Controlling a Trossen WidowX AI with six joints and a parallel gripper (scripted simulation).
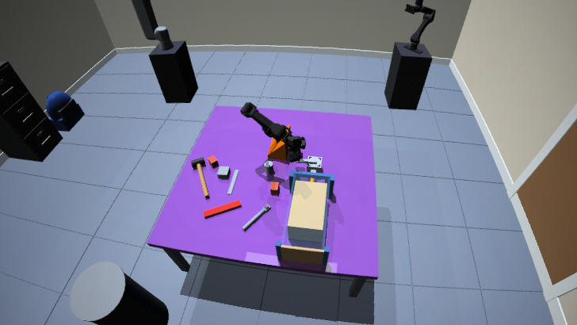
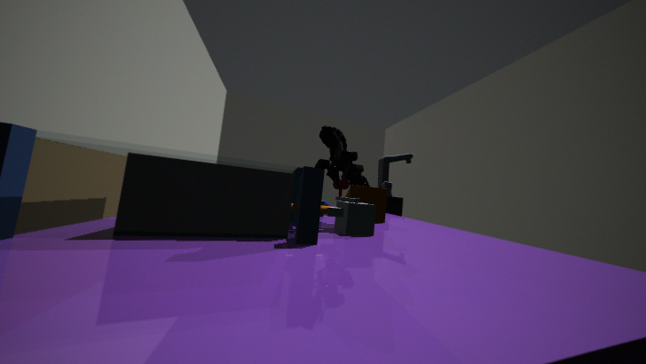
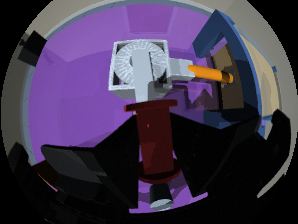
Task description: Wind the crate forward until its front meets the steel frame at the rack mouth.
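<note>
My gripper tip is 20 mm past the grey winch, 80 mm to the right of it and 100 mm above it. Also, from my gripper tip: grey bar: 120 mm ahead, 430 mm to the right, 130 mm below; then winch handle: 20 mm to the left, 30 mm below; then red knob: 20 mm to the right.
</note>
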